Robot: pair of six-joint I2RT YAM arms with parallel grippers.
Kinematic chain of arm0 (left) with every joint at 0, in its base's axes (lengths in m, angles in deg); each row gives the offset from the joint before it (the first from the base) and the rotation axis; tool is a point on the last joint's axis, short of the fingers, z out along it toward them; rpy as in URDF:
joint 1: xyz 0 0 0.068 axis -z
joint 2: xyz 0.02 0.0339 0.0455 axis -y
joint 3: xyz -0.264 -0.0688 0 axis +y
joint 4: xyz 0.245 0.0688 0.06 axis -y
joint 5: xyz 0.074 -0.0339 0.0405 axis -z
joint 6: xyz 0.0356 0 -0.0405 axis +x
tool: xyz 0 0 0 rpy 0 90 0
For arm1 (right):
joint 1: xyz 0 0 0.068 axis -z
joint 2: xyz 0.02 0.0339 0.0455 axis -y
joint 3: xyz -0.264 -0.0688 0 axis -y
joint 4: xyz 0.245 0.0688 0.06 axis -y
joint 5: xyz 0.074 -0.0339 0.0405 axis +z
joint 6: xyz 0.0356 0 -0.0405 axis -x
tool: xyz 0 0 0 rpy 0 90 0
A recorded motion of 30 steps. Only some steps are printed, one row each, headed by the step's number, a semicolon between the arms.
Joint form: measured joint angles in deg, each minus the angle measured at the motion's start. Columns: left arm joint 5, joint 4, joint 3, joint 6, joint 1, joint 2; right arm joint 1, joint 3, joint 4, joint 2, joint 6, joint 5.
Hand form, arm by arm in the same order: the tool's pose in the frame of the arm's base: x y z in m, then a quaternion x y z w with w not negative. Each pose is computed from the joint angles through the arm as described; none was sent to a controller.
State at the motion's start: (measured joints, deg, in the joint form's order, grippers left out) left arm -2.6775 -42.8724 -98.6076 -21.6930 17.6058 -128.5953; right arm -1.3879 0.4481 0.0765 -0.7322 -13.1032 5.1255
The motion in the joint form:
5: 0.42 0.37 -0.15 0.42 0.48 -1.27; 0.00 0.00 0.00 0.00 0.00 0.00
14: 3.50 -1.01 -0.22 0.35 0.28 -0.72; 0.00 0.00 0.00 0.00 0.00 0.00
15: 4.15 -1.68 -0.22 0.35 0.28 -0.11; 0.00 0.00 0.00 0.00 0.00 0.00
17: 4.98 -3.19 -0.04 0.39 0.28 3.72; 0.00 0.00 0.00 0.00 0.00 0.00
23: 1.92 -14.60 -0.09 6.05 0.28 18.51; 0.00 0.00 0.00 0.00 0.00 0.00
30: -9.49 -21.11 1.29 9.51 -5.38 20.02; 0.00 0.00 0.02 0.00 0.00 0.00
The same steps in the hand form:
5: 0.4386 -0.1418 0.1358 -0.03033 0.98914 -0.02963 0.14076; 0.1107 0.0059 0.1753 0.04083 0.70720 0.12035 0.69549
14: 0.4361 -0.1413 0.1396 -0.02891 0.99027 -0.05234 0.12569; 0.1107 0.0059 0.1753 0.04083 0.70720 0.12035 0.69549
15: 0.4345 -0.1412 0.1439 -0.02814 0.99030 -0.05746 0.12331; 0.1107 0.0059 0.1753 0.04083 0.70720 0.12035 0.69549
17: 0.4284 -0.1397 0.1713 -0.02636 0.98753 -0.07032 0.13833; 0.1107 0.0059 0.1753 0.04083 0.70720 0.12035 0.69549
23: 0.3829 -0.1231 0.2697 0.01803 0.98285 -0.04669 0.17751; 0.1107 0.0059 0.1753 0.04083 0.70720 0.12035 0.69549
30: 0.3767 -0.0739 0.2696 -0.01324 0.98614 0.07573 0.14706; 0.1107 0.0059 0.1753 0.04081 0.70708 0.12036 0.69562

